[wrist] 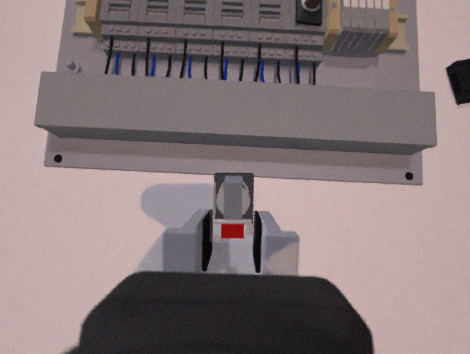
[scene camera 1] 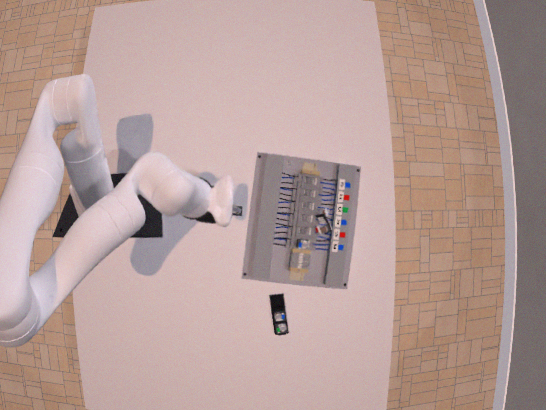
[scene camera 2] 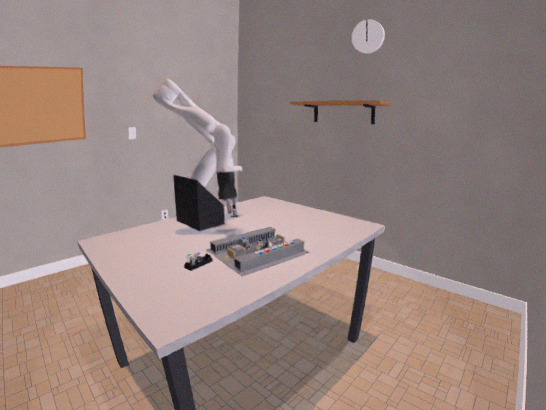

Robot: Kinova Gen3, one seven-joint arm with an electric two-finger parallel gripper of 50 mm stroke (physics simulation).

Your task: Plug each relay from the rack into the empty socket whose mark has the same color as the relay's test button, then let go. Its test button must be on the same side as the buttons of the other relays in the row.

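Where they show: gripper, between the fingertips: [wrist: 233, 231] [scene camera 2: 232, 213]; arm's base, origin of its link: [scene camera 2: 194, 186].
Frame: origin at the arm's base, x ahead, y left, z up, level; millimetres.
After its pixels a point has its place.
My gripper [wrist: 233, 231] @(x 286, y 18, z -79 mm) [scene camera 2: 232, 209] @(x 286, y 18, z -79 mm) is shut on a relay [wrist: 233, 197] @(x 301, y 17, z -53 mm) [scene camera 1: 237, 210] @(x 308, y 15, z -53 mm) with a red test button, held above the table beside the panel's left edge in scene camera 1. A relay with a blue button [scene camera 1: 303, 244] @(x 460, y -57, z -124 mm) sits in the K6 socket. The K1 to K5 sockets [scene camera 1: 307, 205] @(x 473, y 38, z -170 mm) look empty. Two loose relays [scene camera 1: 324, 223] @(x 512, y -6, z -146 mm) lie tipped between the socket row and the marks, one with a red button showing. The marks from K1 [scene camera 1: 348, 185] @(x 573, y 88, z -151 mm) to K6 [scene camera 1: 340, 247] @(x 554, y -64, z -151 mm) run blue, red, green, blue, red, blue. The black rack [scene camera 1: 276, 301] @(x 403, y -203, z -191 mm) [scene camera 2: 196, 263] holds a blue-button relay [scene camera 1: 280, 316] @(x 411, y -236, z -148 mm) and a green-button relay [scene camera 1: 281, 328] @(x 414, y -267, z -147 mm).
A tall grey wire duct [wrist: 235, 112] @(x 373, y 10, z -151 mm) stands between the held relay and the socket row. Another duct [scene camera 1: 330, 272] @(x 531, y -126, z -152 mm) carries the marks. Terminal blocks [scene camera 1: 300, 260] @(x 456, y -96, z -147 mm) sit beyond K6. Thin black and blue wires run on both sides of the row. The black base block [scene camera 2: 200, 207] @(x 109, y -35, z -80 mm) stands behind.
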